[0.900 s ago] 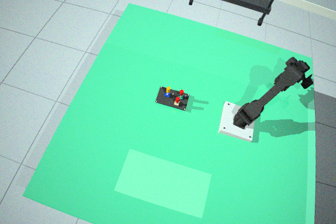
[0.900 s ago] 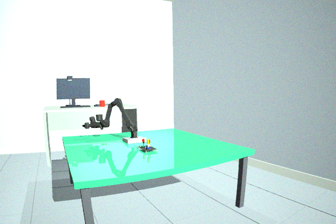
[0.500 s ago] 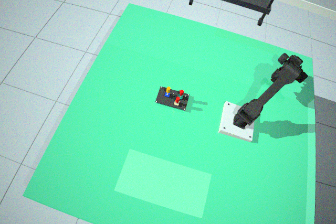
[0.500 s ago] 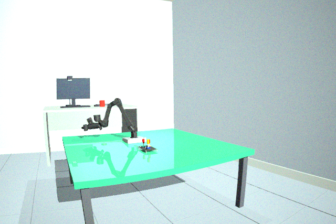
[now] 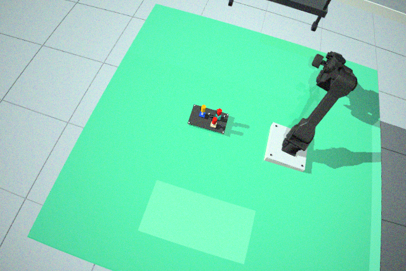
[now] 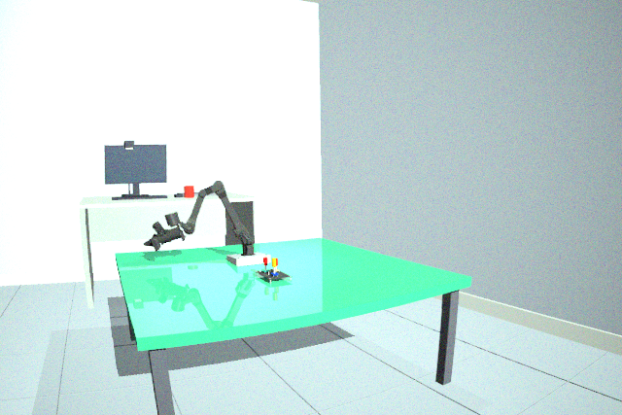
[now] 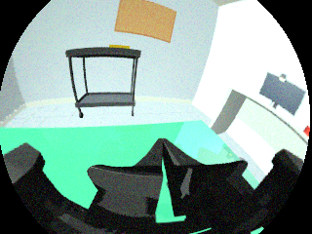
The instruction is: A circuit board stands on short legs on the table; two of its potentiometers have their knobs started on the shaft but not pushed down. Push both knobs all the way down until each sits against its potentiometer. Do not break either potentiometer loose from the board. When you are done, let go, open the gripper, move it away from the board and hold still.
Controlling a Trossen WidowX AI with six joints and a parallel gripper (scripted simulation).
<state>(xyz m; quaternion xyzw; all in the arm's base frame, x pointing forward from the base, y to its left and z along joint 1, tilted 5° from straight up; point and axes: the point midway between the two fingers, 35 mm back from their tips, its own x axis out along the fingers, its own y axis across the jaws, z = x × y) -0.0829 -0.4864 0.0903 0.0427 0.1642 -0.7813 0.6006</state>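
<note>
Right now the red knob is 430 mm ahead of my gripper tip, 510 mm to the left of it and 30 mm below it. Also, from my gripper tip: yellow knob (490 mm ahead, 530 mm to the left, 20 mm below).
</note>
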